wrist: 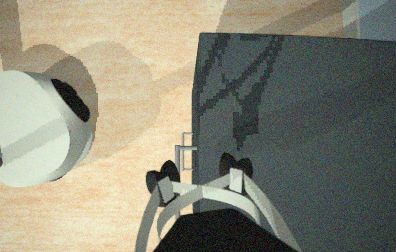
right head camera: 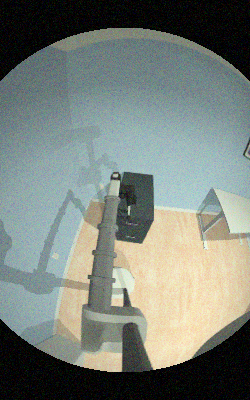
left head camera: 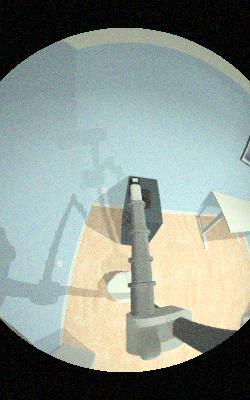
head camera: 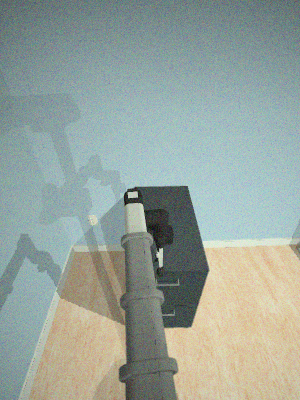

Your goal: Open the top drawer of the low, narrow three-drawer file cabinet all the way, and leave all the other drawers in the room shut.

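Pixels of known places: gripper, fingertip midpoint: (wrist: 198, 170) (right head camera: 128, 215) (head camera: 159, 268); robot's base at its link origin: (right head camera: 117, 281) (left head camera: 124, 286).
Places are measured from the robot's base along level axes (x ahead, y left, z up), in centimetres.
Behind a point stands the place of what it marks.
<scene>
The low dark grey file cabinet (head camera: 175, 215) @[x 94.5, y -24.0, z 70.9 cm] (left head camera: 155, 200) @[x 84.3, y -29.5, z 70.8 cm] (right head camera: 142, 192) @[x 89.8, y -23.4, z 70.9 cm] (wrist: 310, 140) @[x 72.8, y -7.4, z 70.9 cm] stands against the blue wall. Its drawers look shut where the front shows. An upper bar handle (head camera: 168, 284) @[x 56.2, y -12.6, z 63.9 cm] (wrist: 177, 160) @[x 56.7, y -8.9, z 63.9 cm] and a lower handle (head camera: 169, 315) @[x 55.6, y -14.5, z 29.7 cm] (wrist: 187, 167) @[x 56.9, y -17.1, z 29.7 cm] stick out from the front. My gripper (head camera: 160, 271) @[x 59.3, y -8.7, z 73.4 cm] (wrist: 198, 170) @[x 59.3, y -8.7, z 73.4 cm] is partly open, its fingertips apart with no grip on anything. In the wrist view the left fingertip is beside the upper handle and the right one is over the cabinet top. Their height against the handle cannot be told. The arm hides the cabinet's left part.
A white rounded body (left head camera: 119, 286) @[x 0.7, y 6.4, z 18.7 cm] (right head camera: 122, 282) @[x 0.8, y -6.8, z 18.7 cm] (wrist: 32, 130) @[x 6.8, y -0.8, z 18.7 cm] with a black patch is on the floor in front of the cabinet. A white table (left head camera: 232, 212) @[x 66.4, y -163.7, z 69.2 cm] (right head camera: 232, 210) @[x 68.5, y -159.9, z 69.2 cm] stands to the right. Blue walls meet at the left, and the arm's shadow falls across them.
</scene>
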